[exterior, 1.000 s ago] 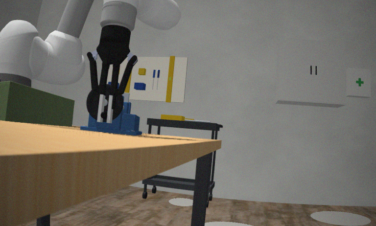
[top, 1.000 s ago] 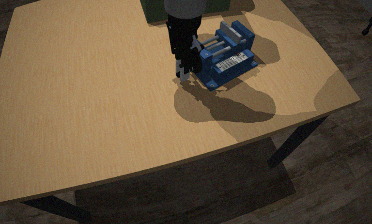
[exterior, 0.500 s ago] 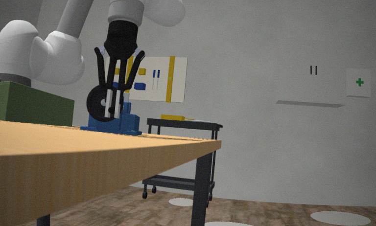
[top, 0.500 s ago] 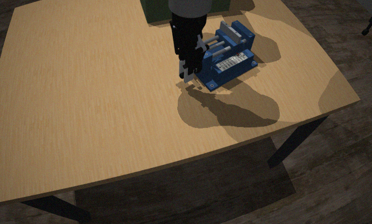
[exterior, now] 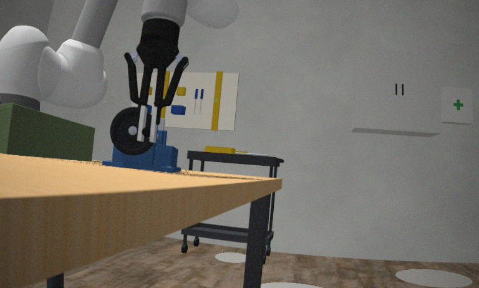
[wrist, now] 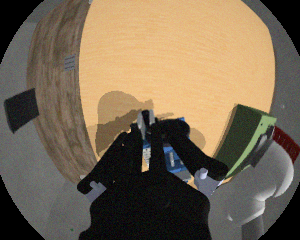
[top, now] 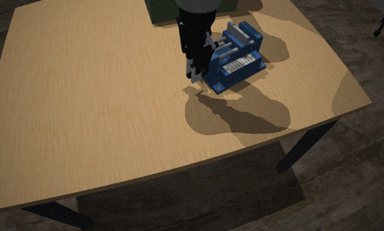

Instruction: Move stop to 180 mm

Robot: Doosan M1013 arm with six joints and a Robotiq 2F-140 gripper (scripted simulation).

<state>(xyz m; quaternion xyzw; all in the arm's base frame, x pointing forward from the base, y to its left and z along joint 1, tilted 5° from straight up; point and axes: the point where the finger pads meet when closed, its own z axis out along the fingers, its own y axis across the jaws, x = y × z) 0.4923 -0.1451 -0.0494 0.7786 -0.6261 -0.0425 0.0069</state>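
Right now the stop plate is 60 mm behind my hand and 170 mm to the left of it. Round my hand: handwheel 10 mm behind, 20 mm to the left, 20 mm below.
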